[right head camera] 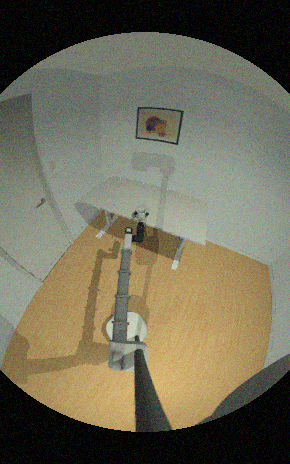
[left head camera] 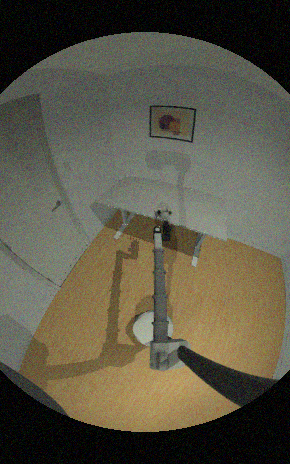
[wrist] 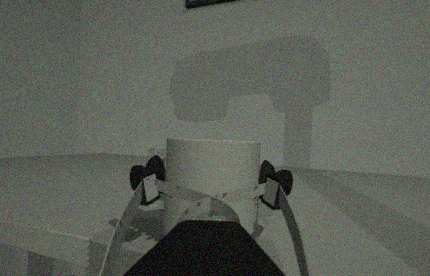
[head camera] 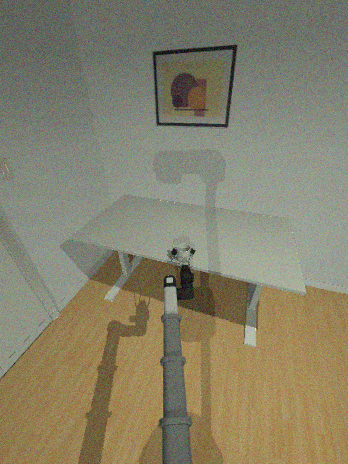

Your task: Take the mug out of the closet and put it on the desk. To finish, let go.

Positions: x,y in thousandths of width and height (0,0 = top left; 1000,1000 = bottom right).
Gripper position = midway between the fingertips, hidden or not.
In view: my gripper (wrist: 487,629), a mug (wrist: 492,603), a desk (head camera: 743,538) and a framed picture (head camera: 556,189).
The desk is seen too in the right head camera view (right head camera: 643,469), in the left head camera view (left head camera: 674,454) and in the wrist view (wrist: 155,748). The framed picture shows as well in the right head camera view (right head camera: 533,266) and in the left head camera view (left head camera: 605,264).
